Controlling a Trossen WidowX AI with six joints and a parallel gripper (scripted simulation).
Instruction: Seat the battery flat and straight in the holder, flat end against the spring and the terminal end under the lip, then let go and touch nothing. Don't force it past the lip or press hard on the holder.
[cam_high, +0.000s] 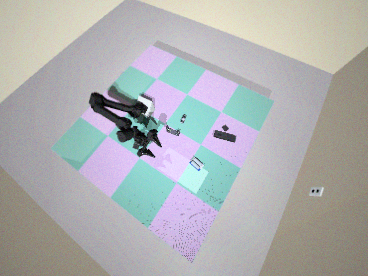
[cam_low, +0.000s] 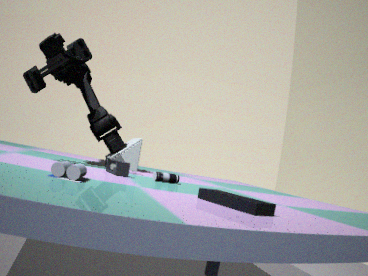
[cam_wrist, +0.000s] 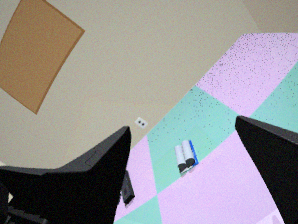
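The battery is 10 cm behind my gripper tip, 34 cm to the left of it and 22 cm below it. Also, from my gripper tip: long black block: 24 cm ahead, 41 cm to the left, 22 cm below; small dark piece: 21 cm ahead, 48 cm to the left, 24 cm below.
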